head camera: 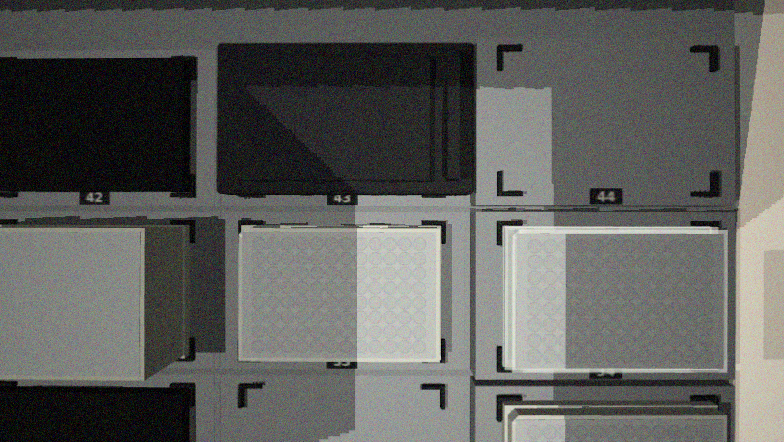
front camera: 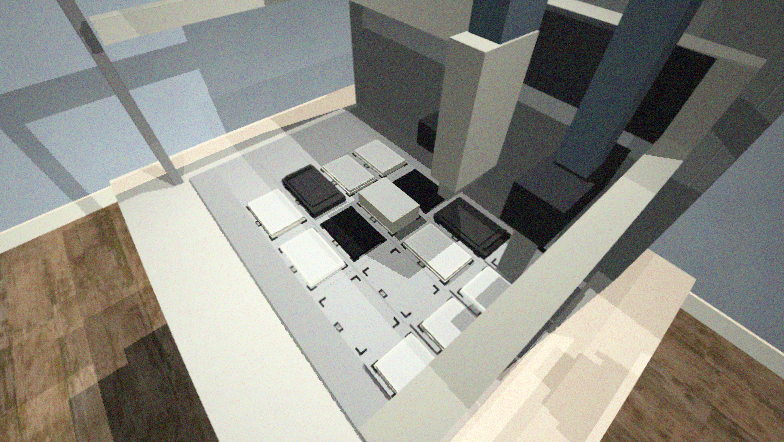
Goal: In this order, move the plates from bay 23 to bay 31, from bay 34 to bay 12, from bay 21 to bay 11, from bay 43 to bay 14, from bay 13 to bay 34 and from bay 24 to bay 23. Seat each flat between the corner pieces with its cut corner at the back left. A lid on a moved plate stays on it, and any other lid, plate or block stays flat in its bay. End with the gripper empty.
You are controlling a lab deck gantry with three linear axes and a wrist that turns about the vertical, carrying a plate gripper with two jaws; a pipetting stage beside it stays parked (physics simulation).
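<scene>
A pale plate (head camera: 574, 299) is there for me to see, and the front camera view shows the pale plate (front camera: 488, 285) too. I also see a bay 23 (front camera: 409, 289), and with it my gripper (front camera: 522, 260).
</scene>
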